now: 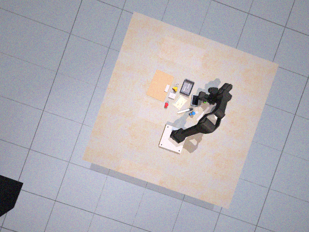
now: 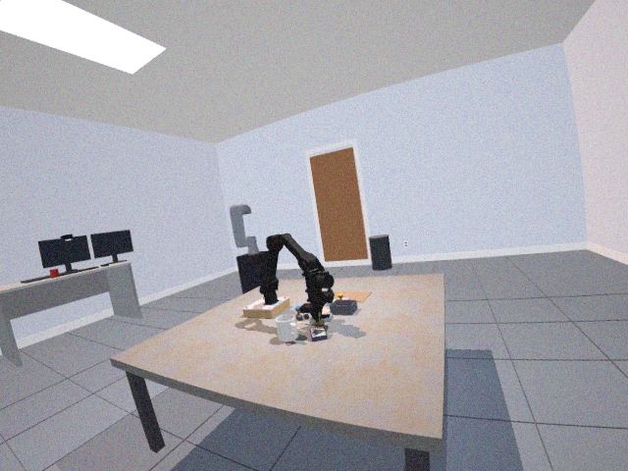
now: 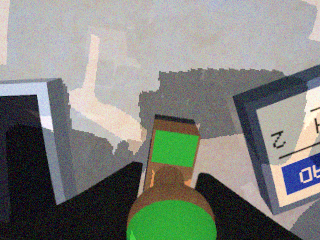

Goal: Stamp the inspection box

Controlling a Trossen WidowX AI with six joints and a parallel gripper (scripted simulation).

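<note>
Now: the ink pad 80 mm to the left of my gripper tip, 20 mm below it and 20 mm behind it. Also, from my gripper tip: blue-knobbed stamp (140 mm behind, 60 mm to the left, 10 mm below); white mug (130 mm to the right, 70 mm behind, 10 mm above); stamp pad tin (80 mm to the right, 30 mm ahead, 10 mm below).
</note>
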